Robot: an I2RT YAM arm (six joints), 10 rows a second.
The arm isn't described. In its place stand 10 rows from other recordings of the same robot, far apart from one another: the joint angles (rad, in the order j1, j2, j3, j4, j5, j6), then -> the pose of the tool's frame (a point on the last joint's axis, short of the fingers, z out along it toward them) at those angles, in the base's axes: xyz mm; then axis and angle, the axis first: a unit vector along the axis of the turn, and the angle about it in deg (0 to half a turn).
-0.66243, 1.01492, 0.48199, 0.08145, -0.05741, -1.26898 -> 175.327 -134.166 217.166 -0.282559 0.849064 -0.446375 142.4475
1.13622, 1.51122, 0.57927, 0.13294, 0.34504, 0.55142 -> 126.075 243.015 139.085 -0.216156 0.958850 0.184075 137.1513
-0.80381, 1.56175, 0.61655, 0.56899, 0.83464, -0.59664 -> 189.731 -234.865 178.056 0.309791 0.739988 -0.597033 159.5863
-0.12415, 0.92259, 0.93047, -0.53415, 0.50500, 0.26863 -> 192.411 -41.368 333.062 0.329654 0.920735 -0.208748 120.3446
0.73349, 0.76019, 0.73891, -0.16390, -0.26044, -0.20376 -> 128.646 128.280 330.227 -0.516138 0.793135 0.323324 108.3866
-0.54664, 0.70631, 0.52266, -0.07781, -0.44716, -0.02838 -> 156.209 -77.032 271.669 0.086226 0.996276 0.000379 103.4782
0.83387, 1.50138, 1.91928, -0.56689, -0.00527, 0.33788 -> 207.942 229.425 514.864 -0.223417 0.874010 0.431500 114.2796
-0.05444, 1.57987, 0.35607, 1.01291, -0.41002, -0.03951 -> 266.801 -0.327 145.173 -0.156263 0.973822 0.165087 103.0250
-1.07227, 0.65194, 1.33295, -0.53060, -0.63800, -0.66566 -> 49.297 -46.210 489.913 -0.137658 0.834815 -0.533042 103.2244
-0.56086, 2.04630, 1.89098, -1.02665, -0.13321, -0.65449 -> 369.702 -226.644 268.464 -0.059813 0.996549 -0.057559 157.4476
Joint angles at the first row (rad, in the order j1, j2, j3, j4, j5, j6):
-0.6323, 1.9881, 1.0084, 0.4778, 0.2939, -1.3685
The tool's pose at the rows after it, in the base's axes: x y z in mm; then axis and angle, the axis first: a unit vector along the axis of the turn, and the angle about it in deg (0 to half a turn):
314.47 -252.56 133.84 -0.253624 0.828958 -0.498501 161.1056
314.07 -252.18 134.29 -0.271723 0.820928 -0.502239 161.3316
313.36 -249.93 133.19 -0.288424 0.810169 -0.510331 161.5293
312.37 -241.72 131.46 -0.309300 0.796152 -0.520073 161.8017
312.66 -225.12 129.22 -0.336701 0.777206 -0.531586 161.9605
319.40 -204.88 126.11 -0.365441 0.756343 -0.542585 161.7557
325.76 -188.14 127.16 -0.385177 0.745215 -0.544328 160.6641
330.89 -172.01 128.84 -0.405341 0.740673 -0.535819 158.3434
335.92 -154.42 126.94 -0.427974 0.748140 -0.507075 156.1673
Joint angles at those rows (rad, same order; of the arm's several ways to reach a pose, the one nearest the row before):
-0.6537, 1.9701, 0.9852, 0.4854, 0.2634, -1.4044
-0.6548, 1.9678, 0.9794, 0.4984, 0.2485, -1.4437
-0.6521, 1.9671, 0.9627, 0.5331, 0.2401, -1.4838
-0.6372, 1.9579, 0.9272, 0.5808, 0.2390, -1.5288
-0.6014, 1.9412, 0.8738, 0.6426, 0.2474, -1.5791
-0.5457, 1.9400, 0.8383, 0.7017, 0.2657, -1.6226
-0.4984, 1.9293, 0.8227, 0.7151, 0.2710, -1.6344
-0.4557, 1.9125, 0.8112, 0.7032, 0.2512, -1.6245
-0.4095, 1.8988, 0.8093, 0.6415, 0.2237, -1.5898

